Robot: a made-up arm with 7 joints.
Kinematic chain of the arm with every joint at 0, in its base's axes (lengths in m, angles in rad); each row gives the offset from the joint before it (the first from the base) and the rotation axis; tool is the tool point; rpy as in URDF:
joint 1: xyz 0 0 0.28 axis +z
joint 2: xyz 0 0 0 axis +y
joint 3: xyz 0 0 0.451 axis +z
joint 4: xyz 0.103 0 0 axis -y
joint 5: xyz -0.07 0 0.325 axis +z
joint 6: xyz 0 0 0 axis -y
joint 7: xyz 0.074 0 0 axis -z
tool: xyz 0 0 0 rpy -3.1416 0 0
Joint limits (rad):
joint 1: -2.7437..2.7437
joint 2: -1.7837..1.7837
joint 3: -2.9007..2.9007
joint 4: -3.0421..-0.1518
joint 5: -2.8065..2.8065
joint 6: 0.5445..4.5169
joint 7: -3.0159..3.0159
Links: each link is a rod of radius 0.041 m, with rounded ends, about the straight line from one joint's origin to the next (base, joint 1, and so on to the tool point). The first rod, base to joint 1, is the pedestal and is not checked.
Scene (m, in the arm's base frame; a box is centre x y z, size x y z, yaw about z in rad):
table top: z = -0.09
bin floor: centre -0.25 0.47 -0.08 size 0.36 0.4 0.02 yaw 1
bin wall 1: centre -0.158 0.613 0.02 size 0.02 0.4 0.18 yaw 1
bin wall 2: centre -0.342 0.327 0.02 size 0.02 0.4 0.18 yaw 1
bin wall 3: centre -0.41 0.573 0.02 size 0.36 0.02 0.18 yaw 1
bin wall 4: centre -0.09 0.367 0.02 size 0.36 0.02 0.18 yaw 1
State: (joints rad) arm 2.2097 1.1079 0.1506 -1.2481 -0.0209 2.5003 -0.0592
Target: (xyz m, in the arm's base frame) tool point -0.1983 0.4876 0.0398
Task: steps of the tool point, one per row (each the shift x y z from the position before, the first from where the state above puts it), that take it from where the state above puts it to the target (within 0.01 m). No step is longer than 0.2 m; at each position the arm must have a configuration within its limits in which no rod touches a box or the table.
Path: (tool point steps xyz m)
1: 0.0759 0.0102 0.0213
2: 0.1164 0.0043 0.0424
3: 0.1406 -0.0254 0.0538
4: -0.0083 -0.0338 -0.1703
5: 0.0047 -0.0722 -0.1313

